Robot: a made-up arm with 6 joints.
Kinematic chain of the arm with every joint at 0, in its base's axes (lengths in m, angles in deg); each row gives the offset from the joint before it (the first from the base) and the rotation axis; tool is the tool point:
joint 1: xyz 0 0 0.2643 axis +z
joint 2: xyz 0 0 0 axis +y
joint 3: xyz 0 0 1.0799 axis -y
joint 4: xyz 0 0 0 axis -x
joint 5: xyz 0.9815 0 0 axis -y
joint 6: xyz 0 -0.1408 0 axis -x
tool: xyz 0 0 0
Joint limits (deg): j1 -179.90..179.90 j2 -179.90..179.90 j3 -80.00..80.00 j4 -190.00..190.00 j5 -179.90..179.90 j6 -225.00..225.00
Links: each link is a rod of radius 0.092 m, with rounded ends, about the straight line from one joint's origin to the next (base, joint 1, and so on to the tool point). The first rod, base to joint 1, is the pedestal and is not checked.
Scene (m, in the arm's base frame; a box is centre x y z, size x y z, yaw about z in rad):
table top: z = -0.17
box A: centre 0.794 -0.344 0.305 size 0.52 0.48 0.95 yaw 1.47
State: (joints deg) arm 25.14 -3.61 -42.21 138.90 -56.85 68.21
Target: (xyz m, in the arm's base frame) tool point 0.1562 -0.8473 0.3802
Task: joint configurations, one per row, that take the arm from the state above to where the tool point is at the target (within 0.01 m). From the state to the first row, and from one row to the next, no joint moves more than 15 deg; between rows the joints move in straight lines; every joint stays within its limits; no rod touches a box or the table.
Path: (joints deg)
1: 12.71 -9.14 -38.29 141.40 -61.43 70.76
2: 0.27 -14.66 -34.38 143.89 -66.00 73.30
3: -12.16 -20.19 -30.46 146.39 -70.58 75.85
4: -24.59 -25.72 -26.54 148.88 -75.16 78.39
5: -37.02 -31.24 -22.63 151.38 -79.74 80.94
6: -48.97 -17.82 -28.85 144.59 -74.01 77.75
7: -60.93 -4.40 -35.07 137.79 -68.29 74.57
8: -72.88 9.02 -41.30 131.00 -62.57 71.39
9: -84.83 22.44 -47.52 124.21 -56.85 68.21

